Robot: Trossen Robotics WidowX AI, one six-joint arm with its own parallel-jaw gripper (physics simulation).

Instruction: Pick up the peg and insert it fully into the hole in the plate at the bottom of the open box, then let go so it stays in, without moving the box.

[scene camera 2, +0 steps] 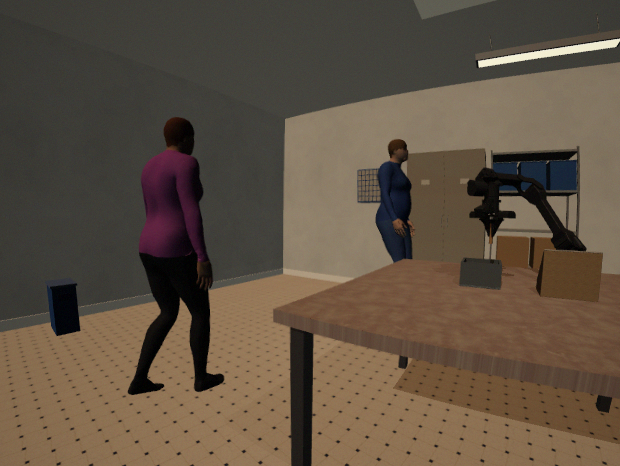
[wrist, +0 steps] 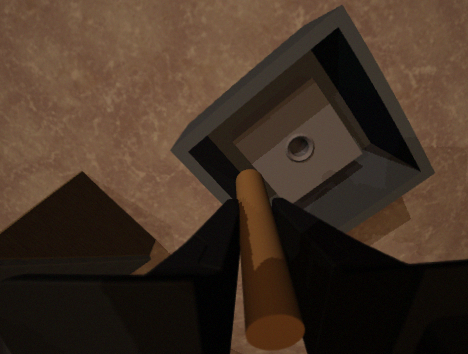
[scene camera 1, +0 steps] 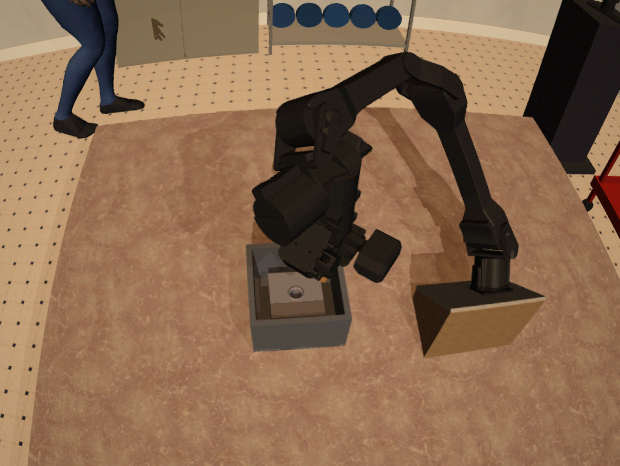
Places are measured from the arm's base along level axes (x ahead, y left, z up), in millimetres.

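Where they show: gripper, fingertip midpoint: (scene camera 2: pixel 490 236) (wrist: pixel 254 209); arm's base at its link origin: (scene camera 2: pixel 574 267) (scene camera 1: pixel 491 289).
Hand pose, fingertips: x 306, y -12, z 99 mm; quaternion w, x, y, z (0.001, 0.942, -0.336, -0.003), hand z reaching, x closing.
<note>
Things, the pixels of their top centre, and the offset from my fingertips. "spot": a spot on its surface instead. Level surfaces: height alone.
- orange peg at its top centre: (wrist: pixel 275 329) (scene camera 2: pixel 491 223) dy -2, dx -1, dz +52 mm
- grey open box at its top centre: (wrist: pixel 311 161) (scene camera 1: pixel 296 280) (scene camera 2: pixel 481 260) dy -50, dx +31, dz -105 mm
- pale plate at its top centre: (wrist: pixel 300 148) (scene camera 1: pixel 295 292) dy -50, dx +31, dz -142 mm
- round hole at a spot on its surface: (wrist: pixel 300 148) (scene camera 1: pixel 294 294) spot: dy -59, dx +32, dz -164 mm
- marbled table at its surface level: dz -203 mm
The orange peg (wrist: pixel 260 235) (scene camera 2: pixel 490 239) is held between the fingers of my gripper (wrist: pixel 254 209) (scene camera 2: pixel 491 233), which is shut on it. In scene camera 2 the peg points down and hangs above the open box. The grey open box (scene camera 1: pixel 300 334) (scene camera 2: pixel 480 274) (wrist: pixel 260 67) stands on the table. The pale plate (scene camera 1: pixel 283 305) (wrist: pixel 320 175) lies at its bottom, with a round hole (scene camera 1: pixel 295 292) (wrist: pixel 300 148) in its middle. In scene camera 1 the arm hides the box's back right part and nearly all of the peg; a small orange bit shows there.
The arm's base stands on a wooden block (scene camera 1: pixel 481 328) (scene camera 2: pixel 570 275) (wrist: pixel 80 220) to the right of the box on the marbled table (scene camera 1: pixel 165 400) (scene camera 2: pixel 400 320). A person in blue (scene camera 1: pixel 82 60) (scene camera 2: pixel 395 195) stands behind the table. A red cart (scene camera 1: pixel 608 195) is at the right edge.
</note>
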